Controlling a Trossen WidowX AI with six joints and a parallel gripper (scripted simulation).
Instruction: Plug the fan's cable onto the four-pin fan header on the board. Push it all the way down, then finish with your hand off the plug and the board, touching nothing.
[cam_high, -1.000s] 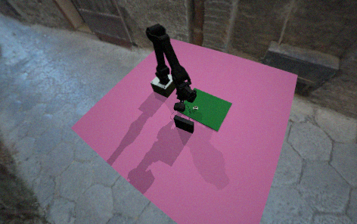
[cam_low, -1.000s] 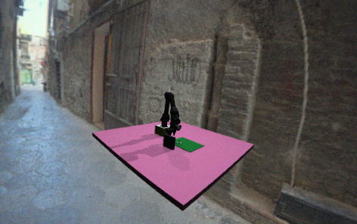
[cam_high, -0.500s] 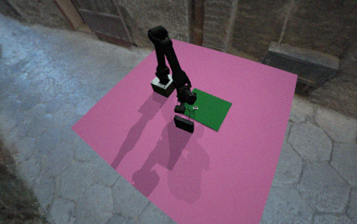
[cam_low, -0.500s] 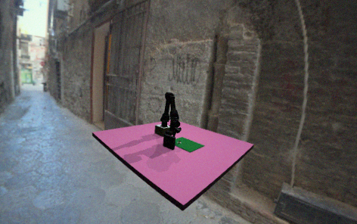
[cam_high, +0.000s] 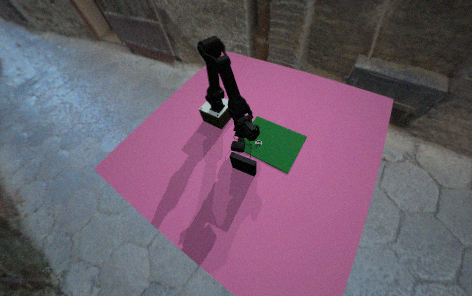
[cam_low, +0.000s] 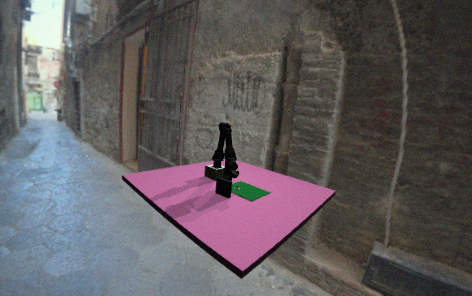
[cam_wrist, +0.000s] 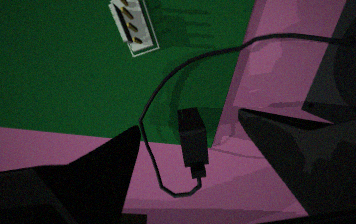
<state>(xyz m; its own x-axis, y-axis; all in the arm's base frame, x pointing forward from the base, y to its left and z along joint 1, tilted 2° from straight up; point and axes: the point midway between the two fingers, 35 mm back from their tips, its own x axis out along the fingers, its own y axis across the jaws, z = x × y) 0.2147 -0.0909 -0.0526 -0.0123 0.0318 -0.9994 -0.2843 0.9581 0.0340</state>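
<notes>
My gripper tip is 10 mm below the black plug and 10 mm past it. Round my gripper tip: green board 120 mm ahead, 90 mm to the left, 30 mm below; black fan 110 mm to the right, 80 mm ahead, 40 mm above.
</notes>
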